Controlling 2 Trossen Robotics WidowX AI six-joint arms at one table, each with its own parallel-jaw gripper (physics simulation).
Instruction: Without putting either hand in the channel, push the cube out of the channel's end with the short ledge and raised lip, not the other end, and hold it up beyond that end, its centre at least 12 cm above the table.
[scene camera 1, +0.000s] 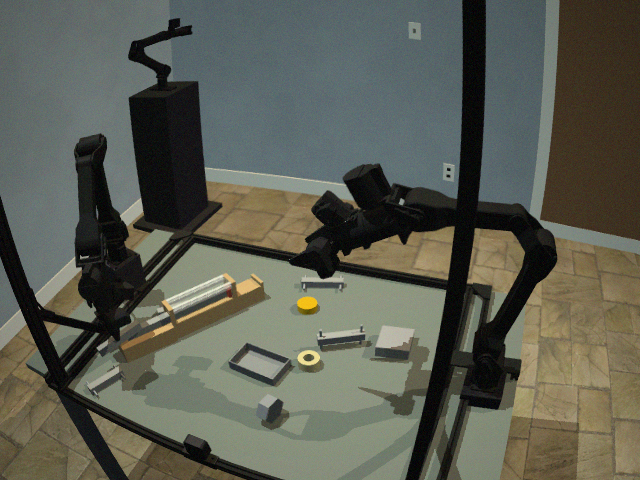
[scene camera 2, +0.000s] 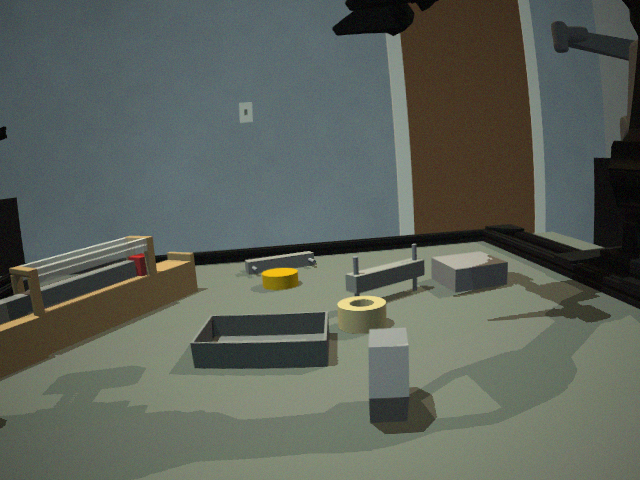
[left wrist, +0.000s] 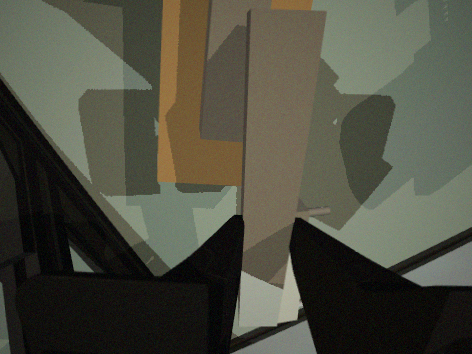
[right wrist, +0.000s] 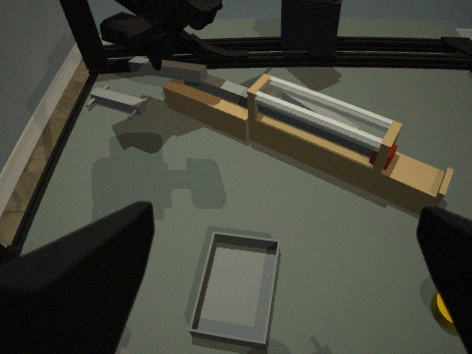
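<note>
The wooden channel (scene camera 1: 196, 322) (scene camera 2: 98, 315) (right wrist: 305, 150) has clear bars over its middle and a short ledge with a raised lip at its right end in scene camera 1. The red cube (scene camera 1: 229, 292) (scene camera 2: 138, 265) (right wrist: 393, 154) is at the end frame beside that ledge; red shows on both sides of the frame post in the right wrist view. A grey bar (left wrist: 225, 100) (scene camera 2: 87, 276) (right wrist: 235, 89) lies in the channel behind the cube. My left gripper (left wrist: 265, 226) is shut on another grey bar (left wrist: 280, 125) (right wrist: 182, 71), over the channel's other end. My right gripper (scene camera 1: 309, 267) (right wrist: 288, 219) is open, above the table.
A grey tray (scene camera 1: 253, 375) (scene camera 2: 261, 355), a yellow disc (scene camera 1: 307, 304), a pale yellow ring (scene camera 1: 309, 367), a flat grey block (scene camera 1: 393, 341) and a hexagonal block (scene camera 1: 268, 408) stand on the table. Pinned grey bars (scene camera 1: 104, 380) (scene camera 1: 323, 282) (scene camera 1: 341, 337) lie around them.
</note>
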